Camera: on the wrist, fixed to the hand. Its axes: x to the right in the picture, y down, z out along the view.
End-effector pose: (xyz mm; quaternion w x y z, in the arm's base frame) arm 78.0 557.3 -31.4 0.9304 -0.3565 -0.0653 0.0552
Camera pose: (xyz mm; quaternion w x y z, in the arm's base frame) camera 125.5 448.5 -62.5 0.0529 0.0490 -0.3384 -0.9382
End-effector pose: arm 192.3 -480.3 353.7 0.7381 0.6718 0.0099 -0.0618
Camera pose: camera 220.5 -386.9 279.4 0.0500 0.0187 -0.6876 0.7241
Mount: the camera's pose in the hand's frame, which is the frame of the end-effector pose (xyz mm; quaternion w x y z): 28.0 -62.3 -101.9 0.0021 -0.0155 0.0204 -0.9997
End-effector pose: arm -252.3 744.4 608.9 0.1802 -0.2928 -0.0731 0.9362
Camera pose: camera -196.8 815.8 526.0 0.9332 0.0506 -0.3037 -0.1853
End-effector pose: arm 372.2 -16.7 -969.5 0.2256 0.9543 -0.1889 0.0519
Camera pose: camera 420.6 71.2 -899.0 0.0710 0.1863 0.9574 -0.2089
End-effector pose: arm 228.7 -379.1 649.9 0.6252 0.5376 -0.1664 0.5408
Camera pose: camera 254.0 -268.2 604.0 0.5536 0.1467 0.5414 -0.6155
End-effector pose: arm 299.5 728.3 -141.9 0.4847 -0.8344 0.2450 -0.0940
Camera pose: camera 303.3 662.1 -38.7 0.1109 0.2523 0.8223 0.4980
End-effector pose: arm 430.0 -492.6 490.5 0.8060 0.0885 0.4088 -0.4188
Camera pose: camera 332.7 -499.5 416.2 0.4239 0.4124 -0.1123 0.7985
